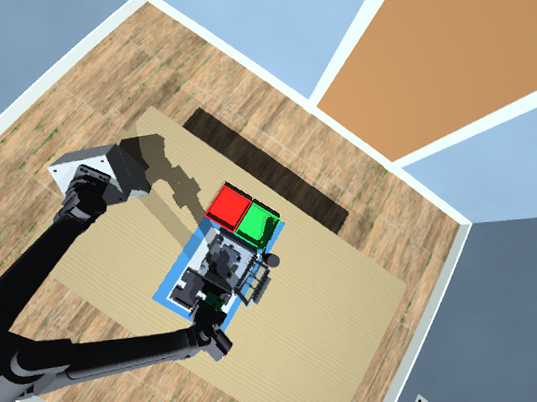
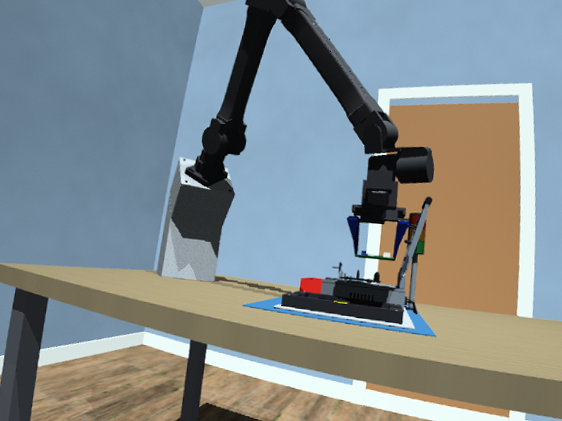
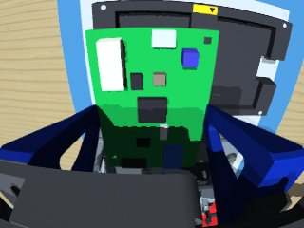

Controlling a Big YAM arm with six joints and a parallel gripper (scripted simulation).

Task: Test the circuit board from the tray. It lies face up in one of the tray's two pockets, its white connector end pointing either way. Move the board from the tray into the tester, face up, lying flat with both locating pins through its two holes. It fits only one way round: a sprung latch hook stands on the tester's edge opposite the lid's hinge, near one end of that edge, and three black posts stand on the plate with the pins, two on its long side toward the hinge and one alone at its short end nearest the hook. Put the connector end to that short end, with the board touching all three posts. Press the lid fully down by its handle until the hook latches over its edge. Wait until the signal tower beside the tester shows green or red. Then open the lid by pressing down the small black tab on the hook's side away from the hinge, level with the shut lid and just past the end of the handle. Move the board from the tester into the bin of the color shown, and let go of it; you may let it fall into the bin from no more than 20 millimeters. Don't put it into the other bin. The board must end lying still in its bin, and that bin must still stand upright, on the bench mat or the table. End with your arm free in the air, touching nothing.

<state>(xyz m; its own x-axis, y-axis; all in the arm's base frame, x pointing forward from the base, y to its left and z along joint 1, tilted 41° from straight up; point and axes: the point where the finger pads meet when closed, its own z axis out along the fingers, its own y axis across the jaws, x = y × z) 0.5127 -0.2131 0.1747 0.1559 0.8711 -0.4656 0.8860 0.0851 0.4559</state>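
My hand is right at the green circuit board. From my hand the other things lie so: black latch hook: 60 mm behind, 240 mm to the left, 30 mm below; then tester plate: 180 mm to the left, 50 mm below; then tester lid: 110 mm ahead, 150 mm to the left, 60 mm above.
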